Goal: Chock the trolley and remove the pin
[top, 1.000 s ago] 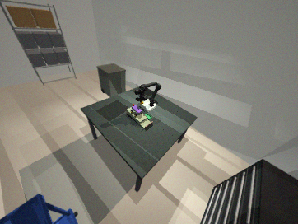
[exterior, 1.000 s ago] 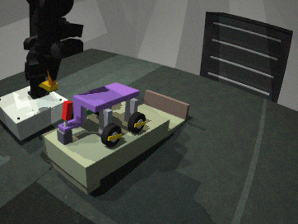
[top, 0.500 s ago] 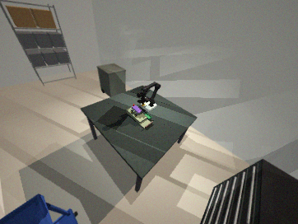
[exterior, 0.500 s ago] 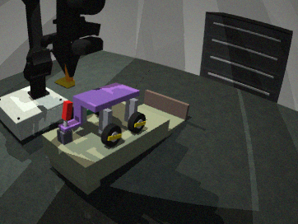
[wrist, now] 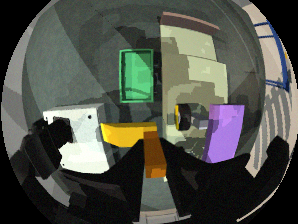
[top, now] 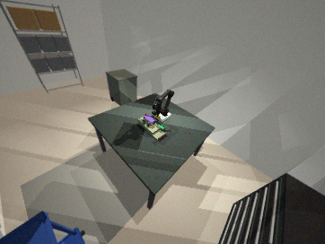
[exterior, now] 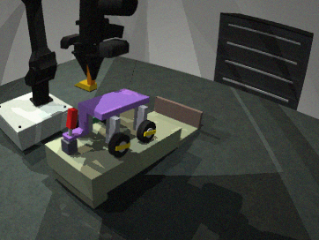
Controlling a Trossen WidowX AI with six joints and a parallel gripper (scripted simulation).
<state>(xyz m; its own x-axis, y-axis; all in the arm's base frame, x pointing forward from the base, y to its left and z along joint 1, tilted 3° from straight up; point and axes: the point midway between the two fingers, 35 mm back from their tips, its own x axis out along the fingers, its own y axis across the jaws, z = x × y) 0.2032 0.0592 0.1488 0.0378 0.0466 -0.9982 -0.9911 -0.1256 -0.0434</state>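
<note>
Now: gripper tip 11 cm short of the red-headed stop pin, 13 cm to the left of it and 4 cm above it. The rest, counted from my gripper tip: trolley: 12 cm ahead, 3 cm to the right, 5 cm below; then ramp: 12 cm ahead, 2 cm to the right, 12 cm below; then yellow chock: 2 cm behind, 1 cm below.
</note>
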